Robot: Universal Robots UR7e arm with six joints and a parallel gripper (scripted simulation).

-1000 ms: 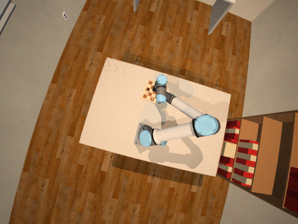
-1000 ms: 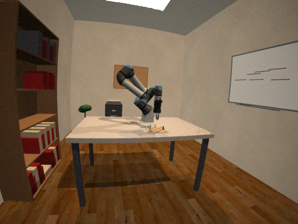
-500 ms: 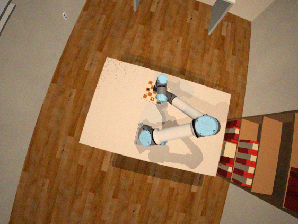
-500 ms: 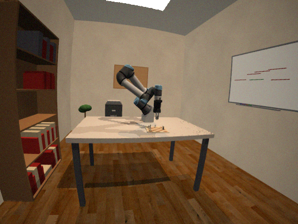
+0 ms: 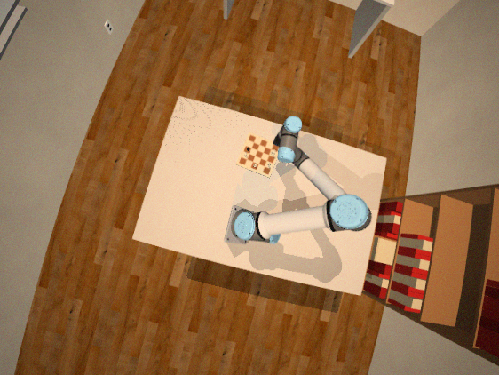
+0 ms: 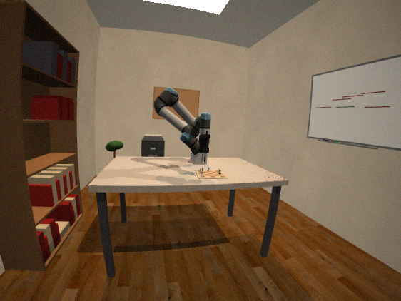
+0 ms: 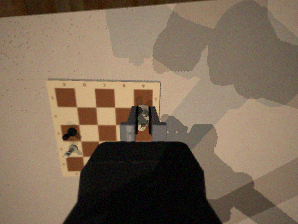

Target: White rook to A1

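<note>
Right now the chessboard is 60 mm behind my hand, 90 mm to the left of it and 130 mm below it. From my hand the other things lie so: white rook 10 mm below; then black piece 40 mm behind, 160 mm to the left, 110 mm below.
</note>
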